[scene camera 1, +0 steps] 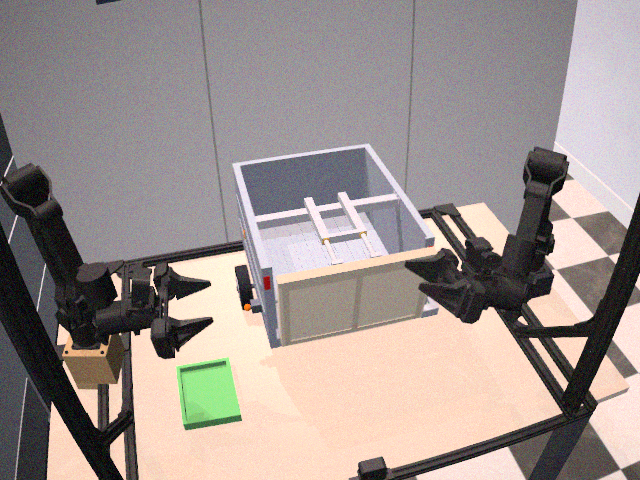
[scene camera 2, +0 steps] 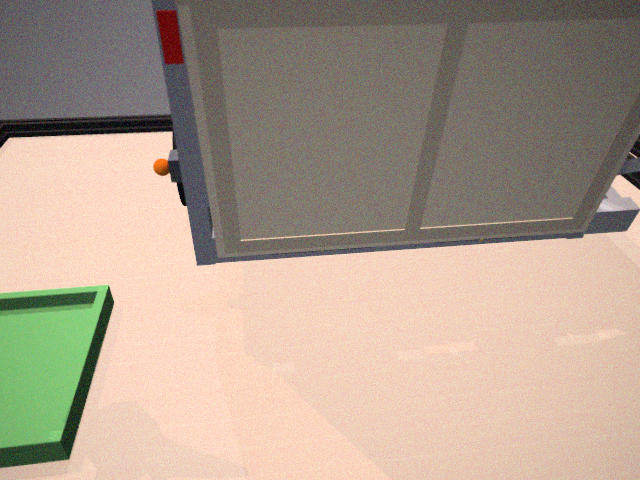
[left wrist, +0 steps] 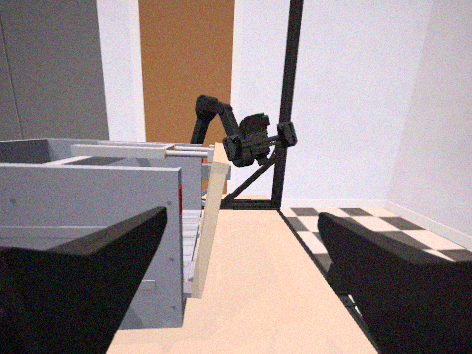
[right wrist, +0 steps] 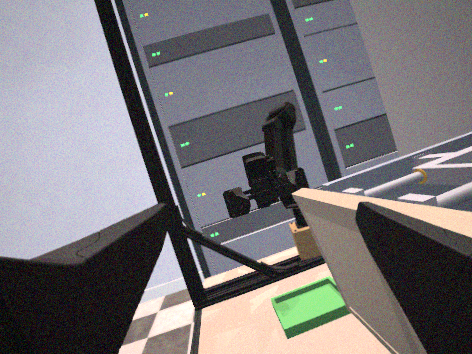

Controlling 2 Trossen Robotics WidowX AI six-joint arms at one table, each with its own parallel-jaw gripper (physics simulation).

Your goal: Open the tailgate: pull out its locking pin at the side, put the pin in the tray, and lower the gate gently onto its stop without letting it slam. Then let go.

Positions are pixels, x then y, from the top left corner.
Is my right gripper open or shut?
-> Open.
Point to a beige tailgate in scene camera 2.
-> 317, 132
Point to a grey truck bed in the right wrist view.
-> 438, 163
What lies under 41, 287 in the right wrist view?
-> My right gripper.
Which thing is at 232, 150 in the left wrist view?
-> My right gripper.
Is my left gripper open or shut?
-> Open.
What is my left gripper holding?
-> Nothing.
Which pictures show my right gripper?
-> Scene camera 1, the left wrist view and the right wrist view only.
